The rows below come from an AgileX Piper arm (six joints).
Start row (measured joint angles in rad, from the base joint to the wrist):
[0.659, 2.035, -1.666, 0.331, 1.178, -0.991]
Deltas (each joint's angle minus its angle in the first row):
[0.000, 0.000, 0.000, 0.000, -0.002, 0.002]
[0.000, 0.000, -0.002, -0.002, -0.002, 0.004]
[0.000, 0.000, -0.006, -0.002, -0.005, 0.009]
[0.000, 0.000, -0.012, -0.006, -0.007, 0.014]
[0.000, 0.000, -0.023, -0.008, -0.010, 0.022]
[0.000, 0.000, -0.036, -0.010, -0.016, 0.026]
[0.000, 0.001, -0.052, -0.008, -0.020, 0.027]
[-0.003, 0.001, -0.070, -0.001, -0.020, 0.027]
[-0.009, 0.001, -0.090, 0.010, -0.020, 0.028]
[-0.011, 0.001, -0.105, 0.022, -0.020, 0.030]
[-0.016, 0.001, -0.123, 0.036, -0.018, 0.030]
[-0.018, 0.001, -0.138, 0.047, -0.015, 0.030]
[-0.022, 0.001, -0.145, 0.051, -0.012, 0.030]
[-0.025, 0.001, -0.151, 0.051, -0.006, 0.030]
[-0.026, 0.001, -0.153, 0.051, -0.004, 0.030]
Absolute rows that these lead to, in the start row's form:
[0.659, 2.035, -1.666, 0.331, 1.176, -0.989]
[0.659, 2.035, -1.668, 0.329, 1.176, -0.987]
[0.659, 2.035, -1.672, 0.329, 1.173, -0.982]
[0.659, 2.035, -1.678, 0.325, 1.171, -0.977]
[0.659, 2.035, -1.689, 0.323, 1.168, -0.969]
[0.659, 2.035, -1.702, 0.321, 1.162, -0.965]
[0.659, 2.036, -1.718, 0.323, 1.158, -0.964]
[0.656, 2.036, -1.736, 0.330, 1.158, -0.964]
[0.650, 2.036, -1.756, 0.341, 1.158, -0.963]
[0.648, 2.036, -1.771, 0.353, 1.158, -0.961]
[0.643, 2.036, -1.789, 0.367, 1.160, -0.961]
[0.641, 2.036, -1.804, 0.378, 1.163, -0.961]
[0.637, 2.036, -1.811, 0.382, 1.166, -0.961]
[0.634, 2.036, -1.817, 0.382, 1.172, -0.961]
[0.633, 2.036, -1.819, 0.382, 1.174, -0.961]

